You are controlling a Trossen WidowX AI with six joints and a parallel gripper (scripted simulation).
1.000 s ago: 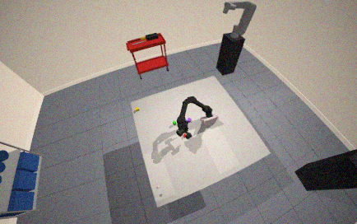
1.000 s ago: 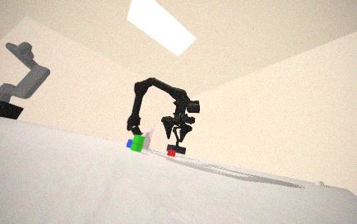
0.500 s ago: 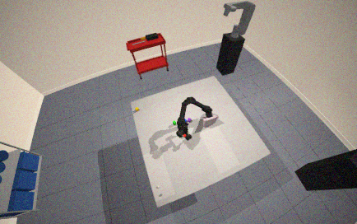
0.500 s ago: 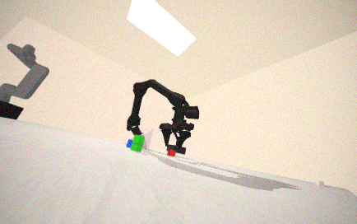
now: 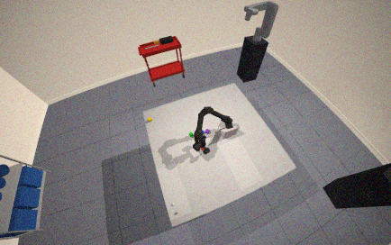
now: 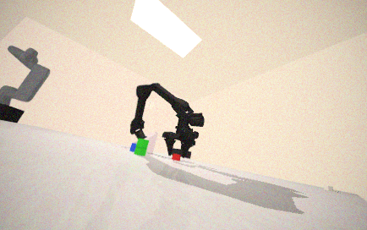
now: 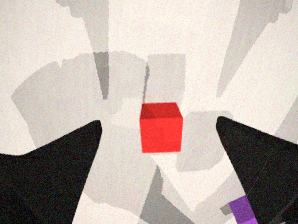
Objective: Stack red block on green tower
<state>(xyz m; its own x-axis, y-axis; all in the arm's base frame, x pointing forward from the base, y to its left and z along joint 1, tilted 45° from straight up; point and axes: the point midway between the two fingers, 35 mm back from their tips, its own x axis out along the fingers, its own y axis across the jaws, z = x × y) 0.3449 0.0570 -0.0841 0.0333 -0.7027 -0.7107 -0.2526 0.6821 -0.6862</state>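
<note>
Now: gripper tip 18 cm to the left of the green block and 6 cm short of it. The rest, counted from my gripper tip: purple block 17 cm to the right, 12 cm behind; then blue block 18 cm to the right, 6 cm behind; then red block right at my gripper tip.
</note>
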